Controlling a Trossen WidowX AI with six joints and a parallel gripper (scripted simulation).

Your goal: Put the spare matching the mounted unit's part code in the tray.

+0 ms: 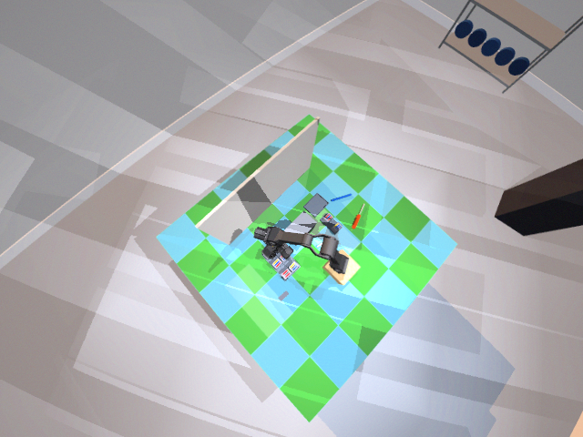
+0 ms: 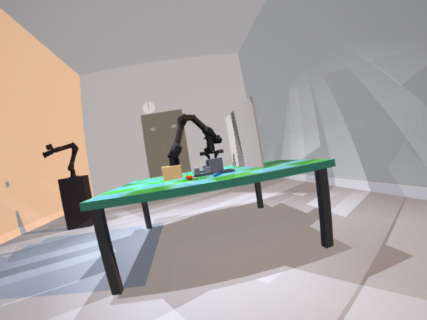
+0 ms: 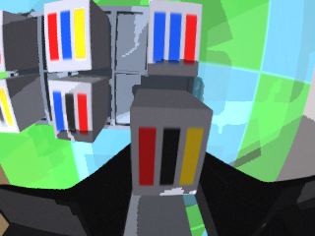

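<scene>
My gripper tip is 40 mm past the flat grey tray, 340 mm to the left of it and 60 mm above it. Round my gripper tip: tall grey panel (190 mm ahead, 190 mm to the right, 160 mm above); then blue pen (140 mm behind, 470 mm to the right, 60 mm below); then grey mounted unit (40 mm behind, 140 mm to the right, 10 mm below).
</scene>
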